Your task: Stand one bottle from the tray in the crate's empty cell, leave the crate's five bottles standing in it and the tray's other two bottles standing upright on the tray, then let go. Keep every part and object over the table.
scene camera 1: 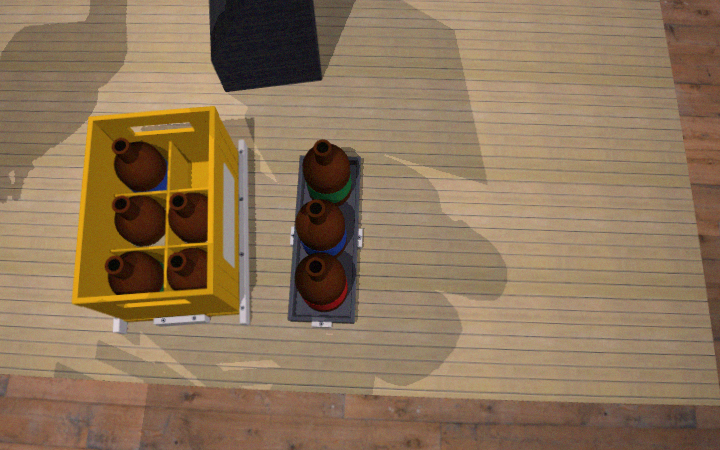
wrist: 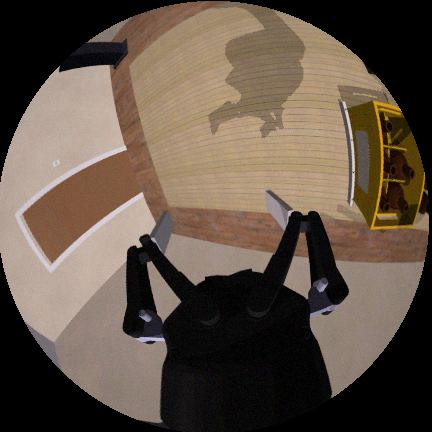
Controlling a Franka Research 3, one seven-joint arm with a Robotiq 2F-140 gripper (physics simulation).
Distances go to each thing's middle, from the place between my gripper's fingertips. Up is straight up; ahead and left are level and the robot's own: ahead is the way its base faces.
Right now the red-banded bottle (scene camera 1: 320, 278) is 30 mm ahead of my hand, 640 mm to the left of it and 220 mm below it.
